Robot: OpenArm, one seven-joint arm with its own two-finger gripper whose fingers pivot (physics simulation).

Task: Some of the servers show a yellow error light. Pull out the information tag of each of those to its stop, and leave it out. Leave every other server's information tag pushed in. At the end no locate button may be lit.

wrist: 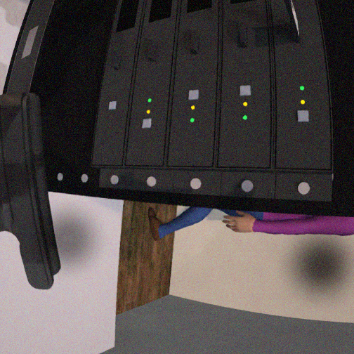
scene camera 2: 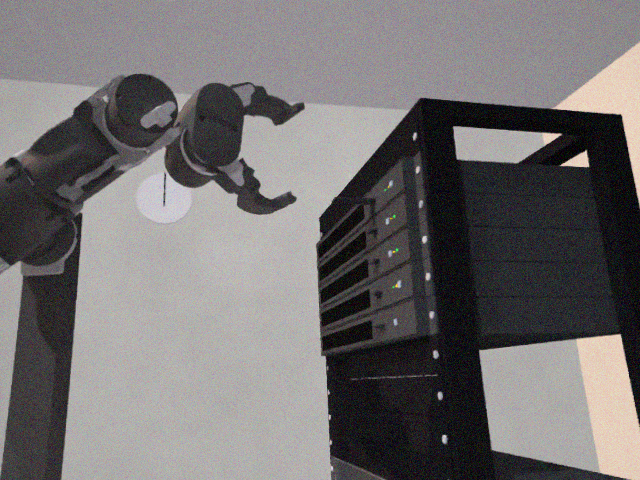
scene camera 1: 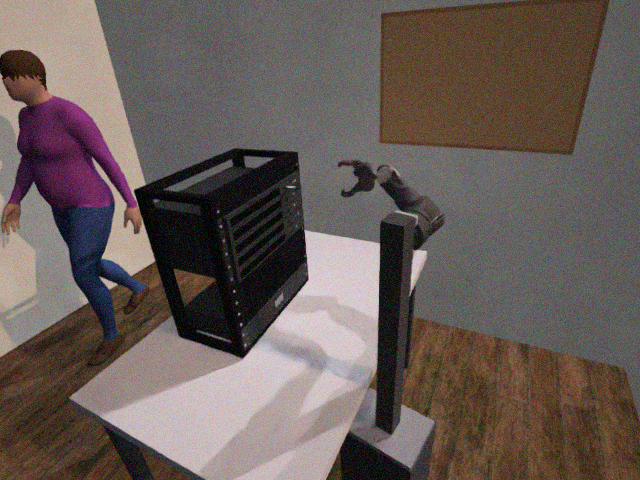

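Observation:
The black rack (scene camera 1: 227,289) (scene camera 2: 454,268) holds several servers. In the wrist view they stand side by side. The top server (wrist: 302,145) is rightmost; its information tag (wrist: 294,19) (scene camera 1: 290,187) sticks out. The second (wrist: 244,145), third (wrist: 191,145) and fourth (wrist: 145,145) servers, like the top one, show yellow and green lights. The bottom server (wrist: 111,140) shows no such light. Tags of these lower four look pushed in. The square locate buttons all look pale grey, none clearly lit. My gripper (scene camera 1: 342,179) (scene camera 2: 296,152) is open and empty, in front of the rack and apart from it.
The rack stands on a white table (scene camera 1: 330,258) (wrist: 85,300). The dark arm column (scene camera 1: 395,320) (scene camera 2: 38,361) stands at the table's edge. A person in a purple top (scene camera 1: 69,149) (wrist: 305,225) is behind the rack. A cork board (scene camera 1: 491,77) hangs on the wall.

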